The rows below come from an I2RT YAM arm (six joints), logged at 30 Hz.
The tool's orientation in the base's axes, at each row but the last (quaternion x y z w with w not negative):
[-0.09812, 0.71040, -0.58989, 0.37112]
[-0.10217, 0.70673, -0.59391, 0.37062]
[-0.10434, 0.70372, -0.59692, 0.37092]
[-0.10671, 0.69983, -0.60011, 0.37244]
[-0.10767, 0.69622, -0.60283, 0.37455]
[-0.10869, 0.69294, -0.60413, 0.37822]
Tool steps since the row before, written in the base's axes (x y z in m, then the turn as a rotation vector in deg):
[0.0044, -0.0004, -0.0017, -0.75, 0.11, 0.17]
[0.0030, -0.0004, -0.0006, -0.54, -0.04, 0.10]
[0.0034, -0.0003, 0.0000, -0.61, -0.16, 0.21]
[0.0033, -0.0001, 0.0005, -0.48, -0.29, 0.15]
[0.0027, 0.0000, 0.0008, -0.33, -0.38, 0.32]
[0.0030, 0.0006, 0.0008, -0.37, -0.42, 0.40]
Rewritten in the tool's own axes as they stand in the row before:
[-0.0022, 0.0027, 0.0032, 0.40, -0.35, -0.57]
[-0.0016, 0.0013, 0.0023, 0.36, -0.26, -0.32]
[-0.0022, 0.0009, 0.0024, 0.44, -0.42, -0.27]
[-0.0024, 0.0005, 0.0022, 0.45, -0.36, -0.09]
[-0.0022, 0.0001, 0.0018, 0.33, -0.49, 0.08]
[-0.0027, 0.0003, 0.0015, 0.35, -0.58, 0.08]

